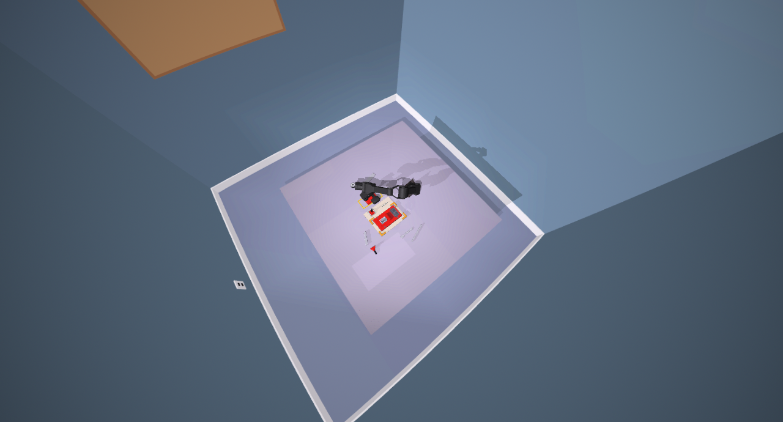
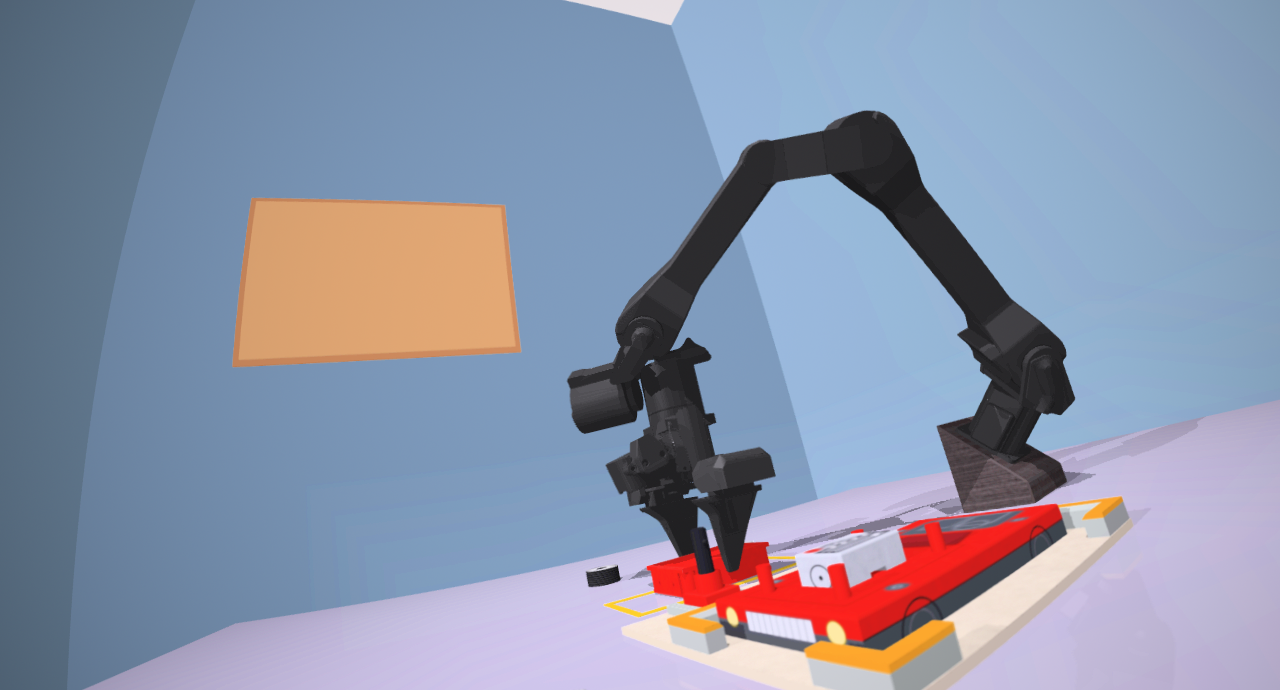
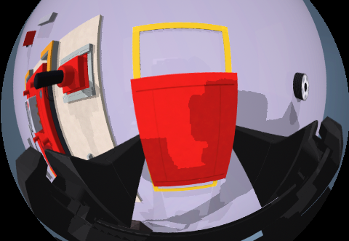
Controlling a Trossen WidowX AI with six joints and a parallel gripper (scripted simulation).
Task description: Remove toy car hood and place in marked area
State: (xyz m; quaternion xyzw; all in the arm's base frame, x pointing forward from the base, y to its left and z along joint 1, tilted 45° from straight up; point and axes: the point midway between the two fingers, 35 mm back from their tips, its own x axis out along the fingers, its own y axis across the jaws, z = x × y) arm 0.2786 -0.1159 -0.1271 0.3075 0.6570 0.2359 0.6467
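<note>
Now: gripper tip 1 cm below the hood. Round my gripper tip: grey engine block 6 cm ahead, 22 cm to the left, 1 cm above; then thin grey bar 12 cm behind, 14 cm to the right, 1 cm below; then black wheel 2 cm ahead, 18 cm to the right.
</note>
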